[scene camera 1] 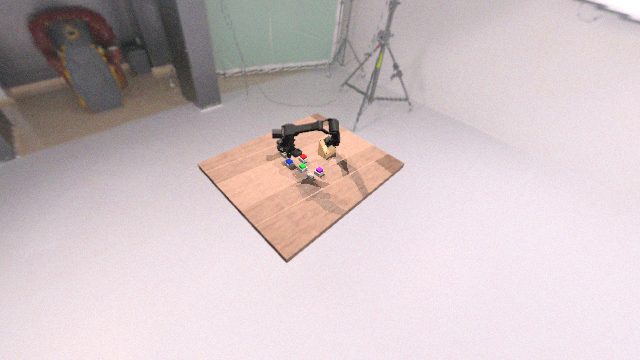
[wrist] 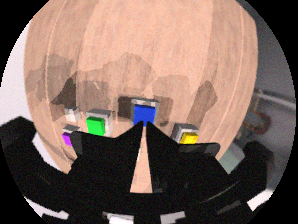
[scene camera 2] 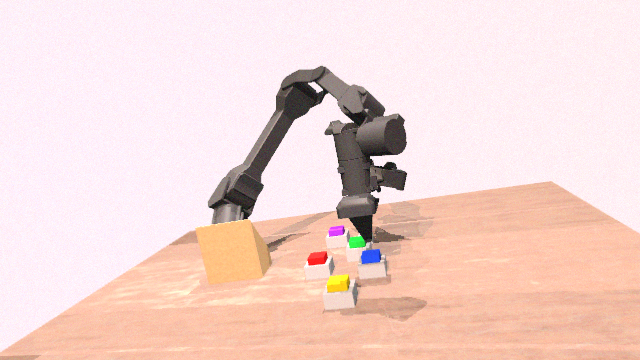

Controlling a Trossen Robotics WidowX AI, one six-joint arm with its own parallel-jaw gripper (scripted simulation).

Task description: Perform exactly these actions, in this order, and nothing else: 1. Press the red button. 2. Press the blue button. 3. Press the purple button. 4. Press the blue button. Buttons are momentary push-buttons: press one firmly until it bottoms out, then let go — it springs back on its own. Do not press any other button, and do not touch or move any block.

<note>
The gripper [scene camera 2: 368, 241] is shut, with nothing in its grasp.
The gripper is seen too in the wrist view [wrist: 144, 124].
</note>
